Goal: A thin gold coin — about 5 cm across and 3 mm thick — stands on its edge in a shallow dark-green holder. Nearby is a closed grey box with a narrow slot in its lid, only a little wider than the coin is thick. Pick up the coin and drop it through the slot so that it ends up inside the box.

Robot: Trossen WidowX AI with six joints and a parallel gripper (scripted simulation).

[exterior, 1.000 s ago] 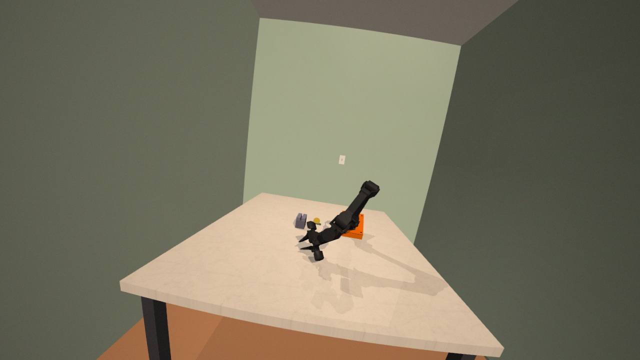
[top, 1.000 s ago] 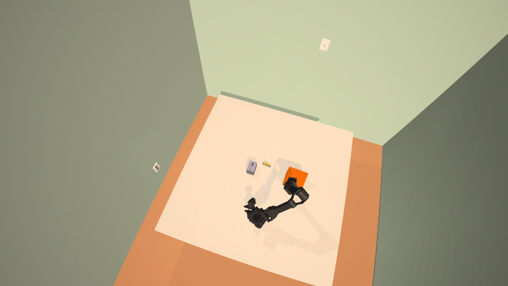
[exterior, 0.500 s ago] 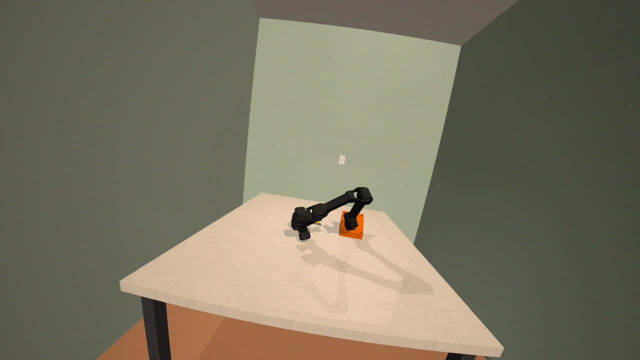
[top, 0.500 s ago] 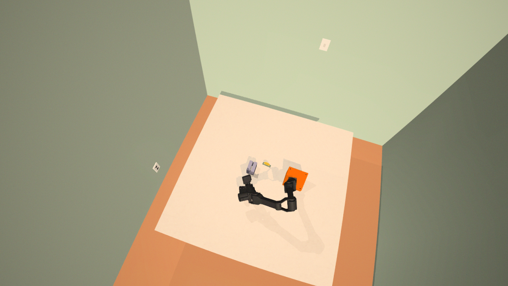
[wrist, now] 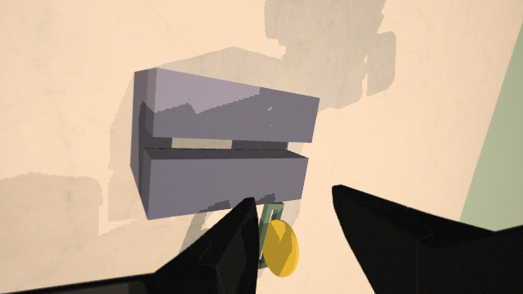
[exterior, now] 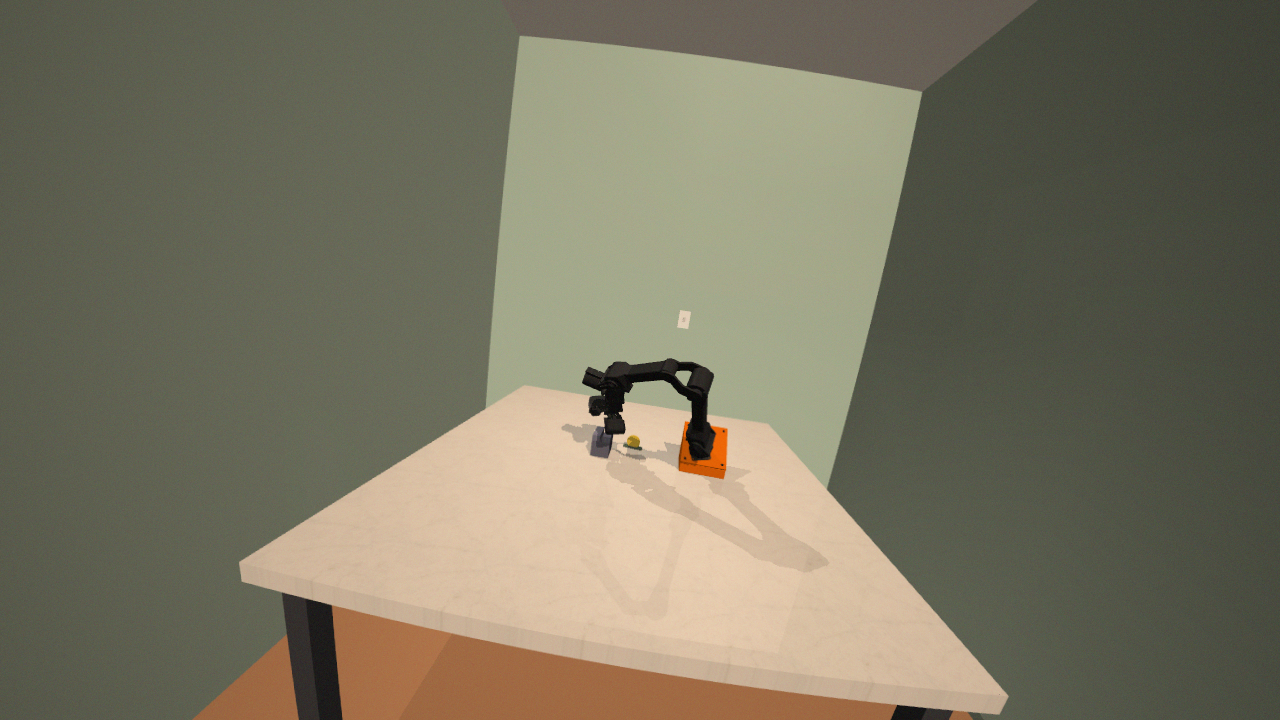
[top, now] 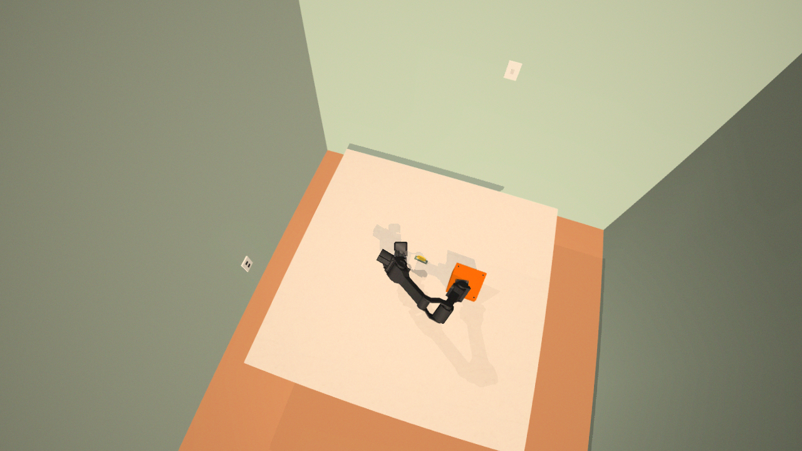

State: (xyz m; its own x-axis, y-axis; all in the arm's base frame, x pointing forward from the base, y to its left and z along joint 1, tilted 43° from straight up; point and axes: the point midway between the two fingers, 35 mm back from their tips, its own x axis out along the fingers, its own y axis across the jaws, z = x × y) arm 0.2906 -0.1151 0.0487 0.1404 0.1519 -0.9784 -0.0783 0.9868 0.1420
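Now: the gold coin 10 cm behind my gripper tip, 8 cm below it and 5 cm to the right of it.
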